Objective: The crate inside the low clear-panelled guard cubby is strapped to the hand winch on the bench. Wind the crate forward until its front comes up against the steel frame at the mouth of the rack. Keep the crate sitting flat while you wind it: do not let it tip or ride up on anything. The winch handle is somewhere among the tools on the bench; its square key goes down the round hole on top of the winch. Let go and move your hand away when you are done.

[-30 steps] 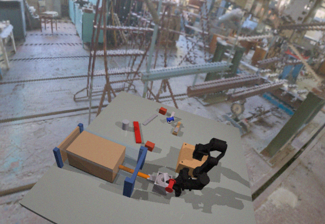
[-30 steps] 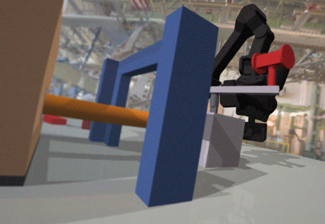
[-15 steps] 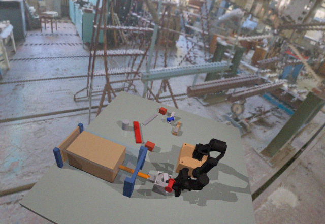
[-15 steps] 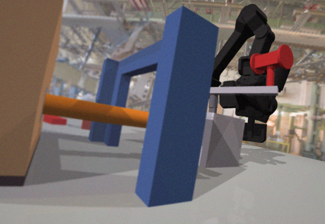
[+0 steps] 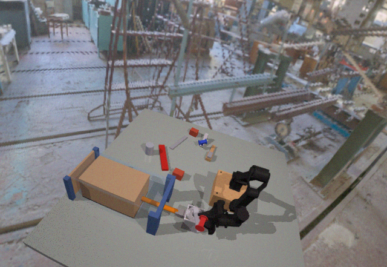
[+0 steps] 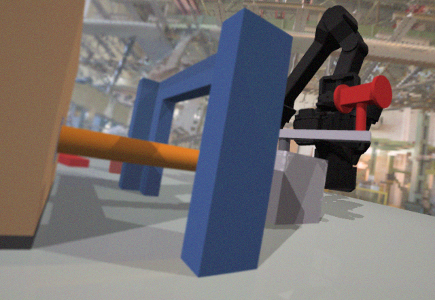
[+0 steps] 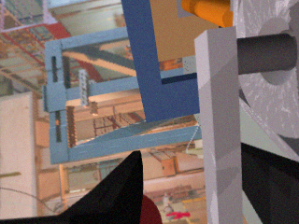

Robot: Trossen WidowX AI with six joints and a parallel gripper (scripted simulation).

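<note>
My gripper tip is 1 cm past the winch handle with red knob, 1 cm to the right of it and 1 cm above it. From my gripper tip the other things lie so: grey winch 5 cm to the right, 10 cm below; blue steel frame 17 cm ahead, 3 cm to the right, 3 cm below; red bar 33 cm ahead, 42 cm to the right, 13 cm below.
</note>
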